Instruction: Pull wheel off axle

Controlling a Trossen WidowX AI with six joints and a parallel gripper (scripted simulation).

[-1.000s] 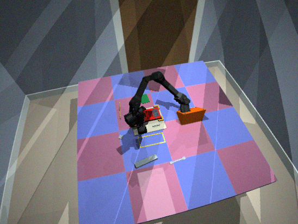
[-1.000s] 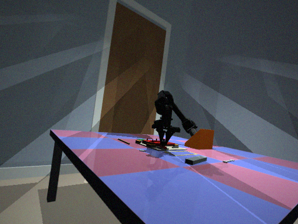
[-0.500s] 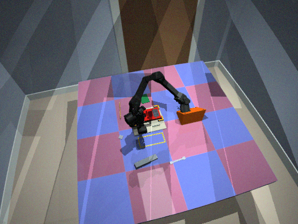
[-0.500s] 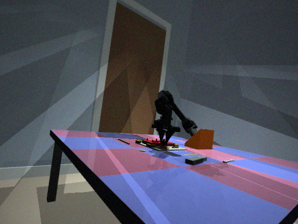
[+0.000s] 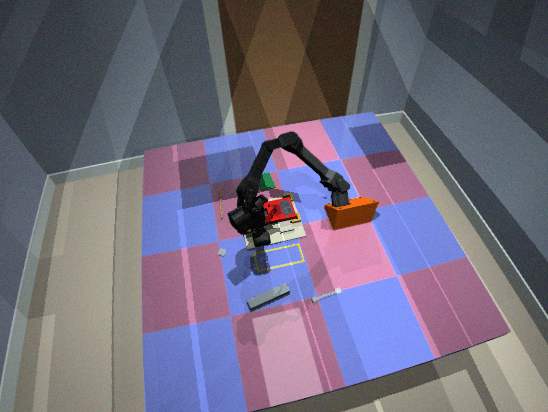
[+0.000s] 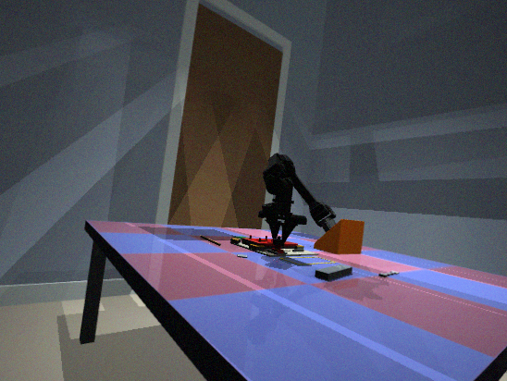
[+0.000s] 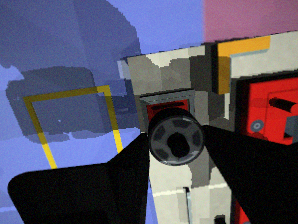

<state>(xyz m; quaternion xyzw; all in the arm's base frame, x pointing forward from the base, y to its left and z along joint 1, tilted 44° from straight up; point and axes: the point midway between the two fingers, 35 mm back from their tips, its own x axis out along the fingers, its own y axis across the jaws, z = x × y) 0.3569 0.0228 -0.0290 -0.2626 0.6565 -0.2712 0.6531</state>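
The wheel is right at my gripper tip. Also, from my gripper tip: thin rod (24 cm to the right, 13 cm ahead, 4 cm below); then grey bar (29 cm to the left, 19 cm behind, 4 cm below); then upright axle (1 cm below).
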